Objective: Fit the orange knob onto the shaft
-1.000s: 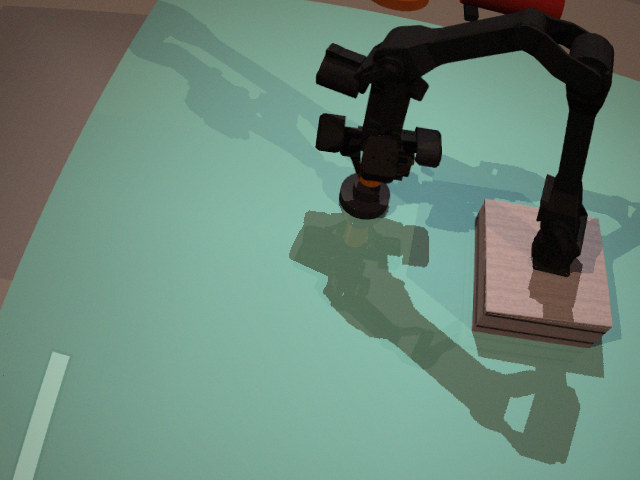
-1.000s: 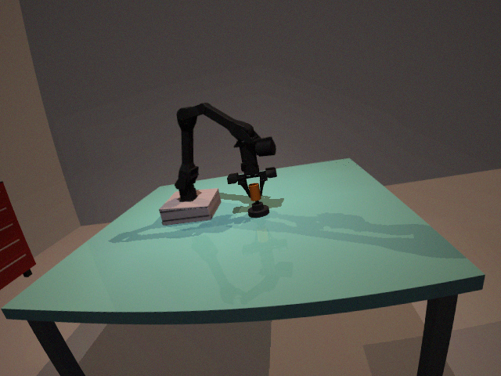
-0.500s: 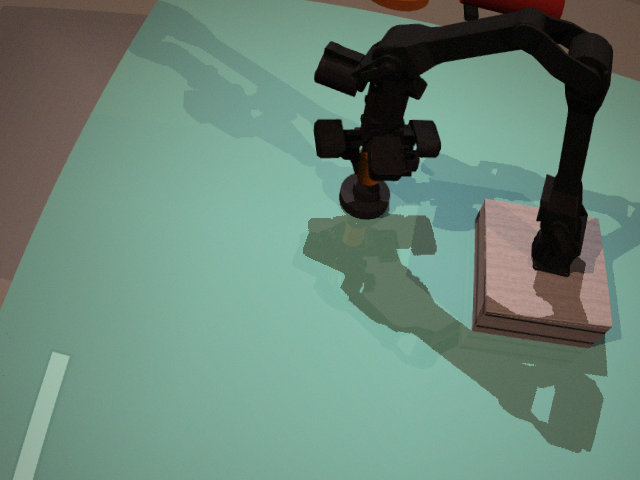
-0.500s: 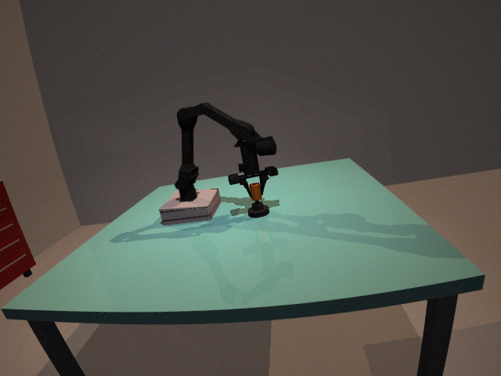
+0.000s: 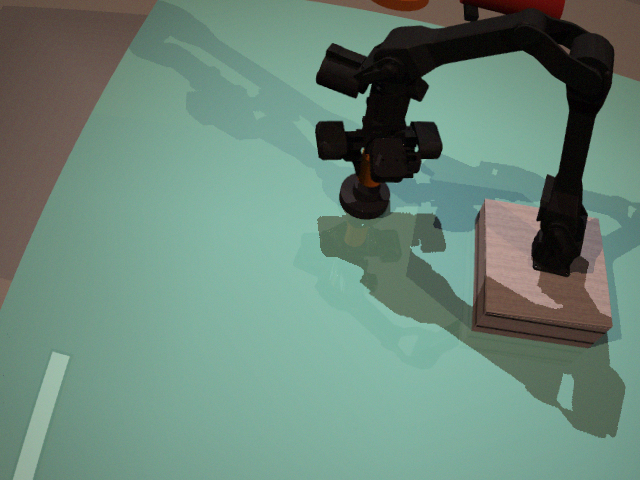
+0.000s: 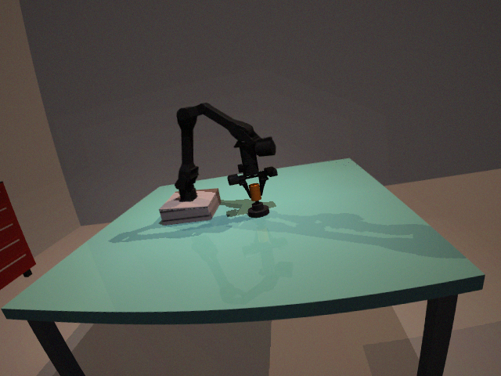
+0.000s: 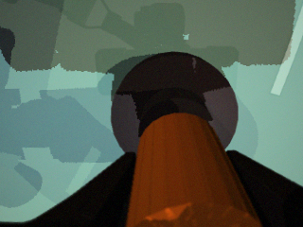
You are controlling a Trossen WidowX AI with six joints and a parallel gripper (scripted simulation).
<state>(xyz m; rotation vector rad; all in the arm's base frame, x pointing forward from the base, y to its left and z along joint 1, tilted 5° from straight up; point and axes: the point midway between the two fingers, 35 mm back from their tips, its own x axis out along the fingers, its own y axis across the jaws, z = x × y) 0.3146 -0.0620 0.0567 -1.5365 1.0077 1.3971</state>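
Now: the orange knob 2 cm above my gripper tip. Round my gripper tip: dark round pedestal: 4 cm below.
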